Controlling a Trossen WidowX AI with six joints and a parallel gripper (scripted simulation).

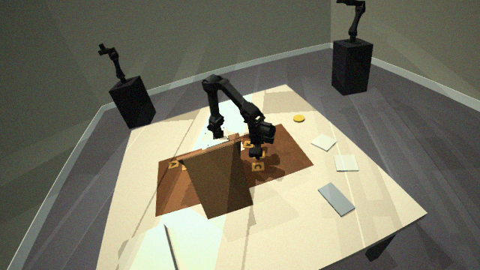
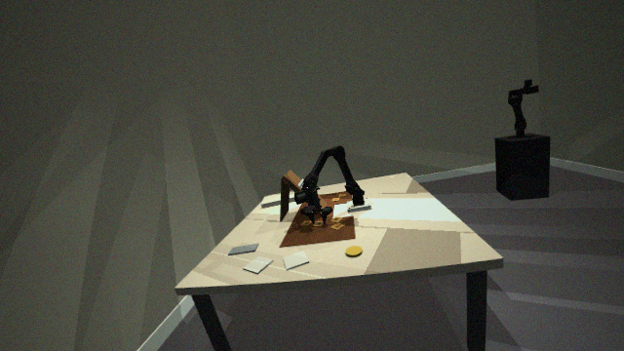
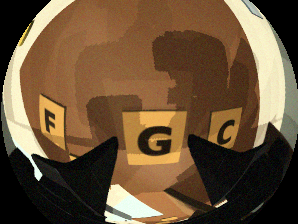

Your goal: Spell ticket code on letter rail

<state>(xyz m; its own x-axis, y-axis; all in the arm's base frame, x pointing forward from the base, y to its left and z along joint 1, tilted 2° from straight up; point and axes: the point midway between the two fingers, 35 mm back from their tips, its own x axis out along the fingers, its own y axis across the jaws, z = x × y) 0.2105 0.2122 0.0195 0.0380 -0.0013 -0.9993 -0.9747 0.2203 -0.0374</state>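
My gripper tip is now right at the orange tile marked g. From my gripper tip the other things lie so: tile marked f 120 mm behind, 40 mm to the left; then brown mat 10 mm behind, 180 mm to the right; then tile marked c 80 mm ahead, 20 mm to the right.
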